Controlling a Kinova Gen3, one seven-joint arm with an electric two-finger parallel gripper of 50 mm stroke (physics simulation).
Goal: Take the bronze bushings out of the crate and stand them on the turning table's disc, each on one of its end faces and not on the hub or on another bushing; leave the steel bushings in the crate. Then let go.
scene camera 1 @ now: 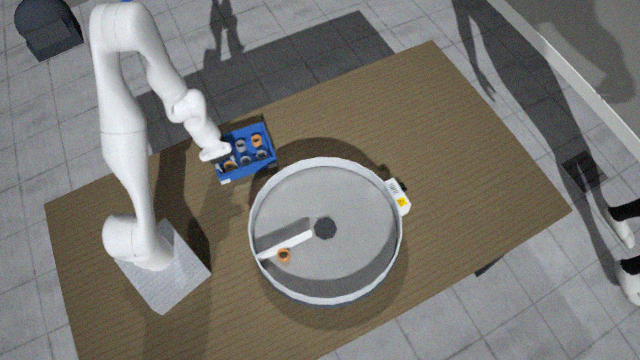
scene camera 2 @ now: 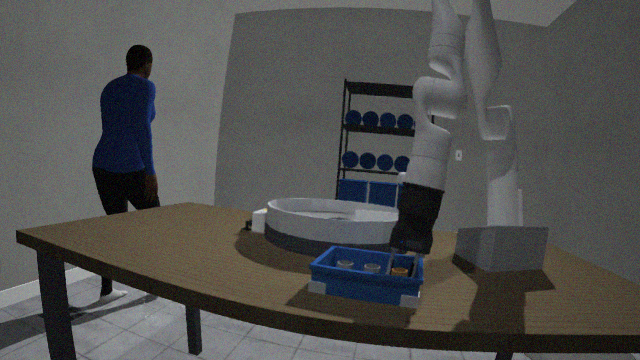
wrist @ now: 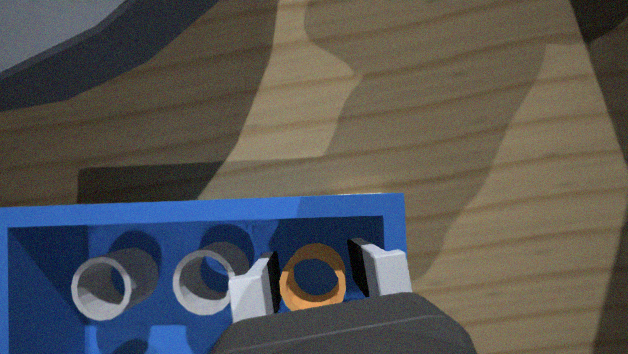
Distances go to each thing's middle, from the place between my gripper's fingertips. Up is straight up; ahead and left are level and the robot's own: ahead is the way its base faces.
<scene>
The blue crate (scene camera 2: 326,278) lies 50 mm ahead of my hand, 40 mm to the left of it and 10 mm above it.
</scene>
